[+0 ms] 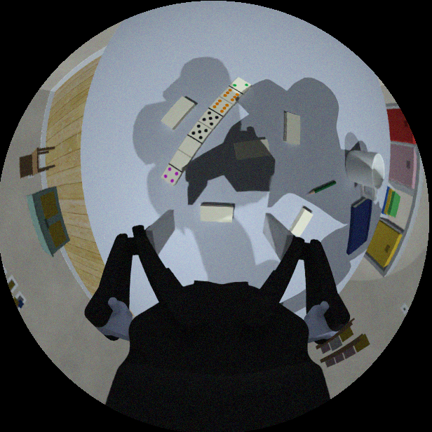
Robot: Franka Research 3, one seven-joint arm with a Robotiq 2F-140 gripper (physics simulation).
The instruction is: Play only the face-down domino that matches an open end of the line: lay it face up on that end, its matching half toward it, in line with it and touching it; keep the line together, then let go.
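A diagonal line of face-up dominoes (200, 131) runs across the table. Its upper right end shows two green pips (240, 85), its lower left end four magenta pips (171, 175). Several blank-backed dominoes lie apart from it: one (179, 113) left of the line, one (292, 128) at the right, one (251, 149) in the dark shadow right of the line, one (217, 212) ahead of the gripper's opening, and one (301, 221) beyond the right finger. My gripper (219, 221) is wide open and empty, above the table. The faces of the blank-backed dominoes are hidden.
A green pencil (322, 187), a white cup (365, 168) and a dark blue book (359, 226) lie or stand at the right. Beyond the table are a shelf unit with coloured bins at the right, and a teal cabinet (44, 220) and a brown chair (29, 163) at the left.
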